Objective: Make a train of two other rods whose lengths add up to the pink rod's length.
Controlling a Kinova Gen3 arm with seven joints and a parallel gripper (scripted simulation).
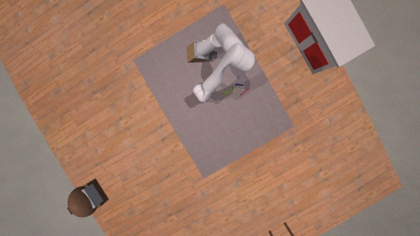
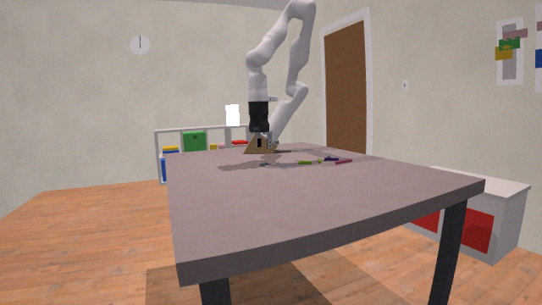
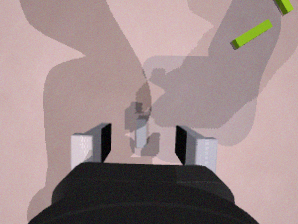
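Now: the dark grey rod 8 cm below my hand and 1 cm to the right of it. From my hand the other things lie so: pink rod (31 cm to the left, 8 cm below, 7 cm ahead); then purple rod (29 cm to the left, 8 cm below).
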